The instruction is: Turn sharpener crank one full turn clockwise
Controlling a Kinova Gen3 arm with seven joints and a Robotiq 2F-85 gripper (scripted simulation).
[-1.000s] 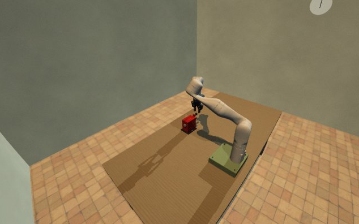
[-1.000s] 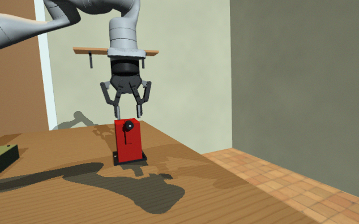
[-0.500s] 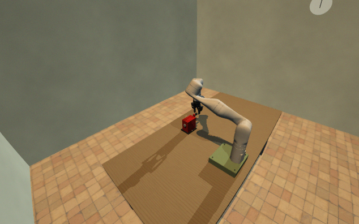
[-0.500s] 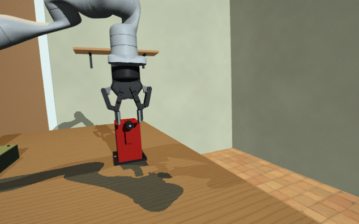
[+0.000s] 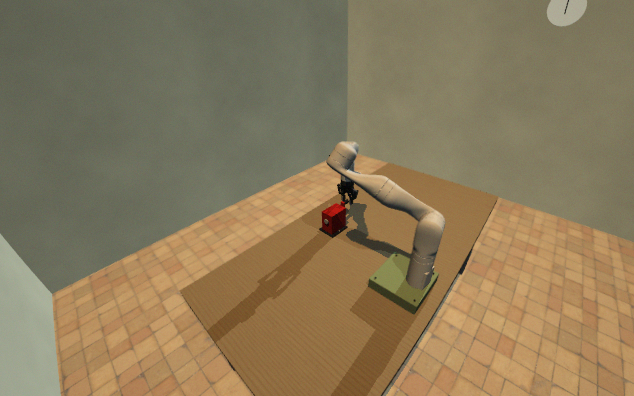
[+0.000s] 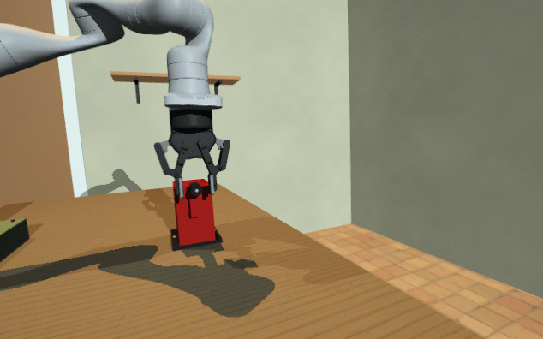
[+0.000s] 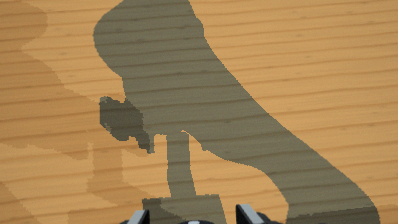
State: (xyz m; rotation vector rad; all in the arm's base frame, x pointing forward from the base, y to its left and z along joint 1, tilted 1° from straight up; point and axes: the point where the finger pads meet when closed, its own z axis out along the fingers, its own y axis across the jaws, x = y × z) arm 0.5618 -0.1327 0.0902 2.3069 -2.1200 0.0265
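Right now the black crank knob is 10 mm to the left of my hand.
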